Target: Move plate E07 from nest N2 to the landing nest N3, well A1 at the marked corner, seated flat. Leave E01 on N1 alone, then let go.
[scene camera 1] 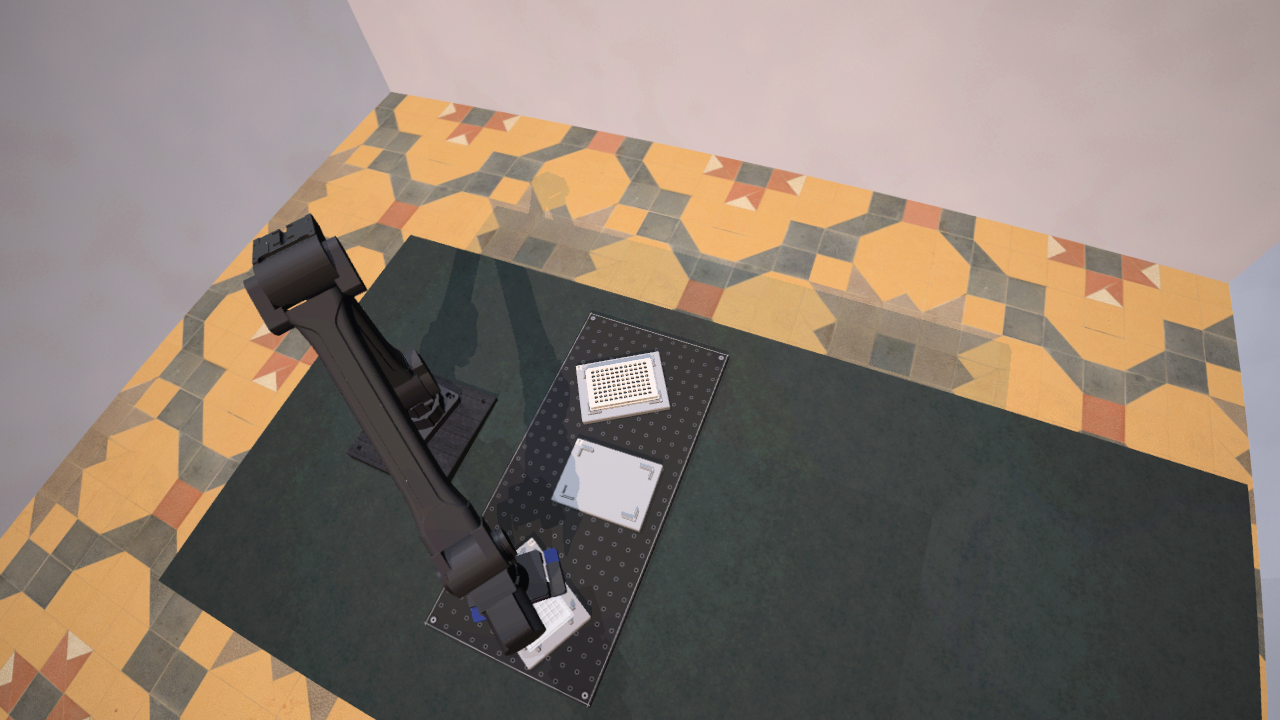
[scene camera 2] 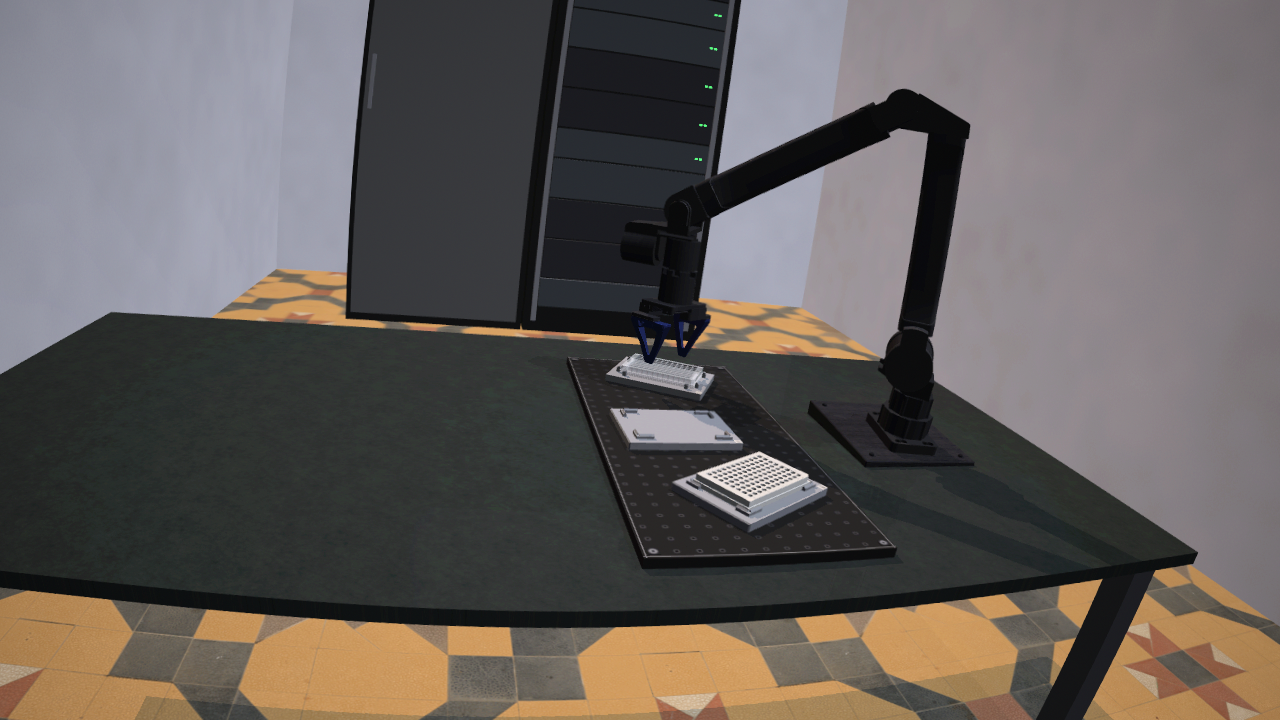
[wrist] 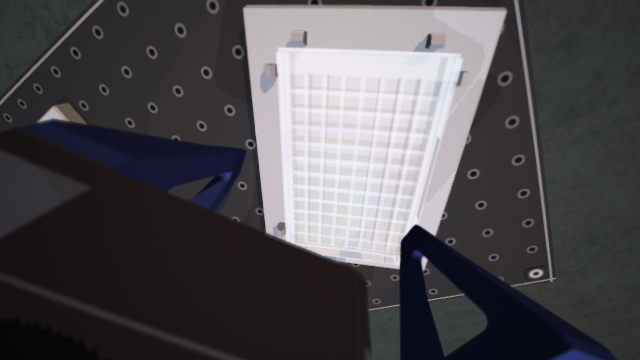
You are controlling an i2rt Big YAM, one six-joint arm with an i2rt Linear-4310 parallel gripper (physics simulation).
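A clear gridded plate (scene camera 1: 553,613) (scene camera 2: 680,376) (wrist: 355,150) lies between the corner stops of a white nest (scene camera 2: 702,394) (wrist: 360,25) at one end of the board. My gripper (scene camera 1: 515,584) (scene camera 2: 666,357) (wrist: 328,198) is open and empty above this plate. In the wrist view one fingertip overlaps the plate's lower right corner and the other is left of the nest. The middle nest (scene camera 1: 613,488) (scene camera 2: 675,429) is empty. A cream plate with dark wells (scene camera 1: 622,383) (scene camera 2: 754,477) sits on the nest at the other end. No plate or nest labels are legible.
The black perforated board (scene camera 1: 608,573) (scene camera 2: 662,528) (wrist: 200,100) carries all three nests on the dark table (scene camera 1: 850,537) (scene camera 2: 313,465). The arm's base plate (scene camera 1: 478,425) (scene camera 2: 939,454) stands beside it. A cabinet (scene camera 2: 447,179) stands beyond the table.
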